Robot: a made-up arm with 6 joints.
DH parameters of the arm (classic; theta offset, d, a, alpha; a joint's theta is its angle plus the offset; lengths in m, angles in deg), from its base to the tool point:
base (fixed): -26.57 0 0.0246 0
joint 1: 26.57 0.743 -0.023 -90
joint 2: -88.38 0 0.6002 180
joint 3: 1.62 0.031 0.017 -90
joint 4: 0 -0.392 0.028 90
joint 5: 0 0.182 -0.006 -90
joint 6: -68.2 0 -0.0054 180
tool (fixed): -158.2 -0.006 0 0
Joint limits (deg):
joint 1: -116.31..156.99
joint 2: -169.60..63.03
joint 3: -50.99..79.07
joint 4: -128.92..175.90
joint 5: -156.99..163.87
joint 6: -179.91..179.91
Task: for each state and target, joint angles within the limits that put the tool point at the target. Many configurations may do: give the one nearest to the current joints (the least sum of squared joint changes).
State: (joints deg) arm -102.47 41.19 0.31 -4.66 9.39 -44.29
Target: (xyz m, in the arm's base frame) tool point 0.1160 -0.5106 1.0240
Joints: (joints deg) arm -55.53 19.72 -22.99 -19.86 9.63 -43.62
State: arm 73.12 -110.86 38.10 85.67 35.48 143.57
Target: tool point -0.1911 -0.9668 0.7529
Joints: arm 76.00 -110.93 13.28 86.34 34.83 143.61
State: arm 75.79 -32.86 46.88 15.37 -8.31 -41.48
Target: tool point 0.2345 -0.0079 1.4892
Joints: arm 81.01 -27.94 0.98 -5.36 -7.66 -40.45
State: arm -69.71 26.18 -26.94 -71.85 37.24 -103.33
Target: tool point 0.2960 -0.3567 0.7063
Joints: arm -41.55 48.78 -19.51 -82.91 37.73 -103.24
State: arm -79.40 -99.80 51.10 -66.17 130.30 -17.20
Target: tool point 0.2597 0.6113 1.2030
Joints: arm -116.31 -88.67 28.38 -88.58 129.21 -17.79
